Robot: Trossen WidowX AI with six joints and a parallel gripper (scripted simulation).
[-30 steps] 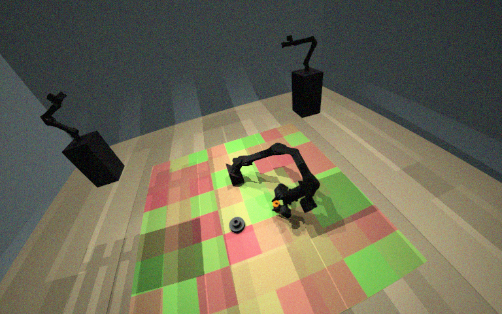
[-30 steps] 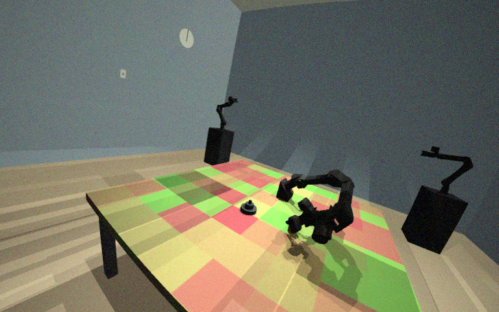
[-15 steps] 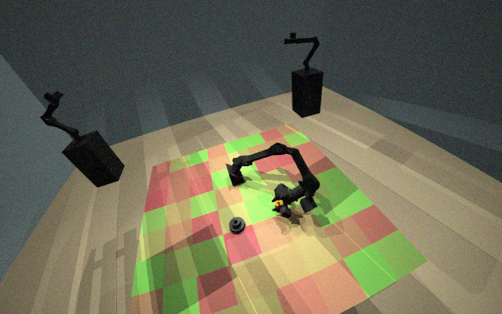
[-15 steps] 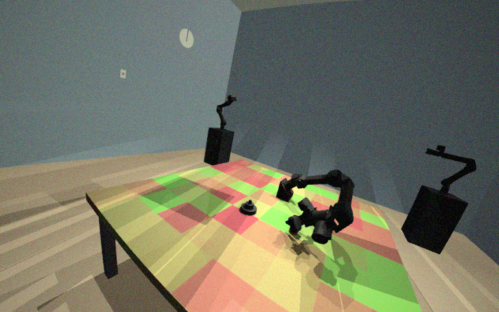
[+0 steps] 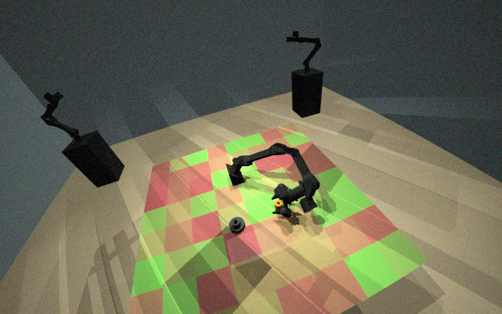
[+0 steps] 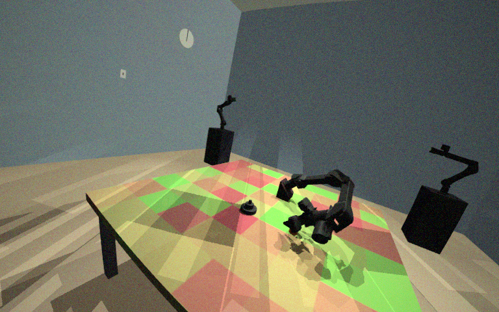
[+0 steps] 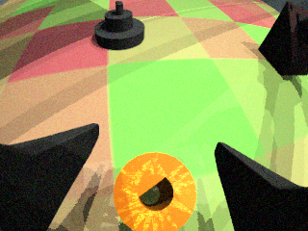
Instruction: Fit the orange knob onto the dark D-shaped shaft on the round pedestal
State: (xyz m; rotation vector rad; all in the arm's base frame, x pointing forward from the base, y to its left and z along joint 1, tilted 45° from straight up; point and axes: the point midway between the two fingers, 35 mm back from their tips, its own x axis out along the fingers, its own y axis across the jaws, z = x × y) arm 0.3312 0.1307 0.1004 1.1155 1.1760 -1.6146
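The orange knob lies 30 mm to the left of my gripper tip, 10 mm below it and 10 mm ahead of it. Also, from my gripper tip: round dark pedestal 210 mm to the right, 20 mm ahead, 10 mm below.
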